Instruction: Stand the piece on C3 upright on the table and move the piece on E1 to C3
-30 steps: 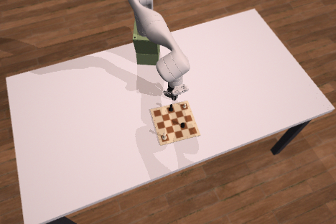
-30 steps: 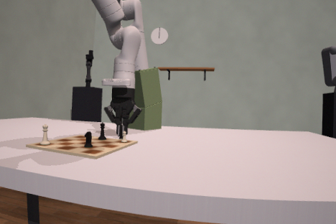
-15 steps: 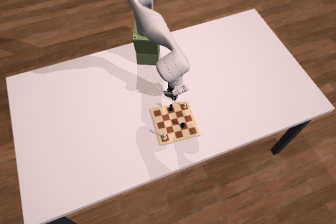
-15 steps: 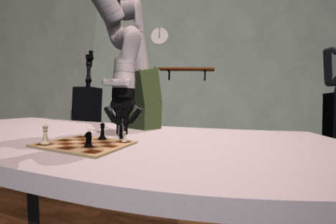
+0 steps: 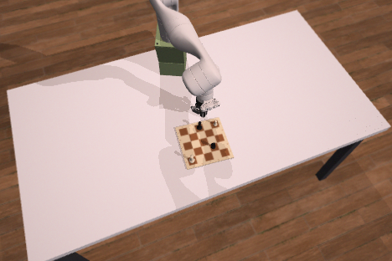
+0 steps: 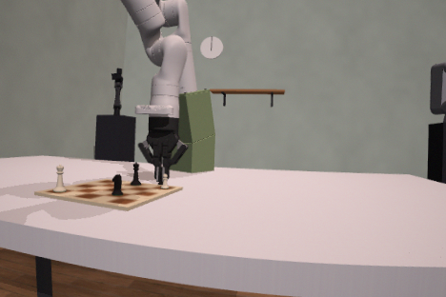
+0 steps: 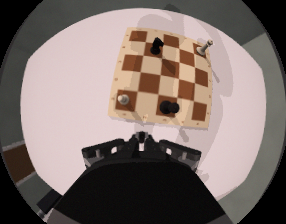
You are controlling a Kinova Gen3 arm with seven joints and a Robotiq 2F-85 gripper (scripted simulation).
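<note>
Now: the black pawn 1 cm below my hand. From my hand the other things lie so: white pawn 6 cm ahead, 4 cm to the left, 1 cm below; black piece 6 cm ahead, 4 cm to the right; chessboard 14 cm ahead, 4 cm to the right, 2 cm below.
</note>
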